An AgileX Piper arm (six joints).
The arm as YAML. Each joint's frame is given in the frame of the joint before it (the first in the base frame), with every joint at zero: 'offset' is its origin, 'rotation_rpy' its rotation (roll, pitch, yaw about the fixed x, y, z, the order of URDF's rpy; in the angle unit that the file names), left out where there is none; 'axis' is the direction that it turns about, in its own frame. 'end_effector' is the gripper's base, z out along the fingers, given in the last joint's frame.
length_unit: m
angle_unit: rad
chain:
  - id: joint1
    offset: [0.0, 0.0, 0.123]
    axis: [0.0, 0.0, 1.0]
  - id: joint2
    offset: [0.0, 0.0, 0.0]
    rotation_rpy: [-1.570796, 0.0, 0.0]
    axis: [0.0, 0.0, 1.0]
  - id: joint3
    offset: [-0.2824, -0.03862, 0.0]
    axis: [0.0, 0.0, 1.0]
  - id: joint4
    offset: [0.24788, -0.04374, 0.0]
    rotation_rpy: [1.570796, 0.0, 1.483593]
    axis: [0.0, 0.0, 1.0]
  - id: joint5
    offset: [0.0, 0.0, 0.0]
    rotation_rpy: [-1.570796, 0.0, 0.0]
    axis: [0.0, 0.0, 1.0]
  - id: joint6
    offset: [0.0, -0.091, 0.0]
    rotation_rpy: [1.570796, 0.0, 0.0]
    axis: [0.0, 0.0, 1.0]
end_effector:
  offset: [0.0, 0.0, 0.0]
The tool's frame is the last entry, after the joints.
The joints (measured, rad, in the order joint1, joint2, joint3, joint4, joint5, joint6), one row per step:
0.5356, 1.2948, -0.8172, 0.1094, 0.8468, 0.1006
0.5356, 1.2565, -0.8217, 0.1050, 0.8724, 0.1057
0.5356, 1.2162, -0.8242, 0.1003, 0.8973, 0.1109
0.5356, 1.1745, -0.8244, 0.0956, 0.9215, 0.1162
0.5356, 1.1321, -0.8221, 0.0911, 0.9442, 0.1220
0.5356, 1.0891, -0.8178, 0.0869, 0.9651, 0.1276
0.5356, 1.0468, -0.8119, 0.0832, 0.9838, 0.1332
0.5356, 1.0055, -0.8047, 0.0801, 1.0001, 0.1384
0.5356, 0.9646, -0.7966, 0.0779, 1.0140, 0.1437
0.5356, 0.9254, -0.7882, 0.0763, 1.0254, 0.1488
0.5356, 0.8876, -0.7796, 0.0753, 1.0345, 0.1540
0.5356, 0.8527, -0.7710, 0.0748, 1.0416, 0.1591
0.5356, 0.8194, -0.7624, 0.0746, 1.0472, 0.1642
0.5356, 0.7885, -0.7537, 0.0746, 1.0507, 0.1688
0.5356, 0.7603, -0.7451, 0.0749, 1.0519, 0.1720
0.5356, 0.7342, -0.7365, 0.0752, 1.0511, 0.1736
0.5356, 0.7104, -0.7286, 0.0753, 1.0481, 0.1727
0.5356, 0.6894, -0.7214, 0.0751, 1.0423, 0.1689
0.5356, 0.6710, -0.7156, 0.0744, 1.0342, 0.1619
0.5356, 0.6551, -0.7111, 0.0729, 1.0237, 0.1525
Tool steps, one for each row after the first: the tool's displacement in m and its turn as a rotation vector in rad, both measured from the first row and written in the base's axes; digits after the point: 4 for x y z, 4 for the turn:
-0.0054, -0.0034, 0.0091, 0.0074, -0.0153, -0.0006
-0.0115, -0.0072, 0.0179, 0.0149, -0.0313, -0.0016
-0.0183, -0.0115, 0.0260, 0.0221, -0.0473, -0.0029
-0.0256, -0.0160, 0.0332, 0.0294, -0.0628, -0.0051
-0.0332, -0.0208, 0.0396, 0.0370, -0.0786, -0.0075
-0.0409, -0.0256, 0.0450, 0.0449, -0.0941, -0.0104
-0.0486, -0.0303, 0.0496, 0.0533, -0.1095, -0.0134
-0.0561, -0.0350, 0.0536, 0.0629, -0.1254, -0.0170
-0.0634, -0.0394, 0.0569, 0.0733, -0.1414, -0.0206
-0.0703, -0.0436, 0.0597, 0.0846, -0.1576, -0.0247
-0.0767, -0.0474, 0.0618, 0.0959, -0.1729, -0.0288
-0.0827, -0.0509, 0.0636, 0.1075, -0.1878, -0.0330
-0.0882, -0.0542, 0.0648, 0.1189, -0.2024, -0.0369
-0.0931, -0.0571, 0.0657, 0.1299, -0.2169, -0.0397
-0.0976, -0.0597, 0.0662, 0.1404, -0.2319, -0.0412
-0.1014, -0.0619, 0.0667, 0.1501, -0.2481, -0.0407
-0.1046, -0.0639, 0.0672, 0.1589, -0.2660, -0.0377
-0.1071, -0.0655, 0.0678, 0.1665, -0.2862, -0.0322
-0.1090, -0.0668, 0.0687, 0.1730, -0.3086, -0.0248

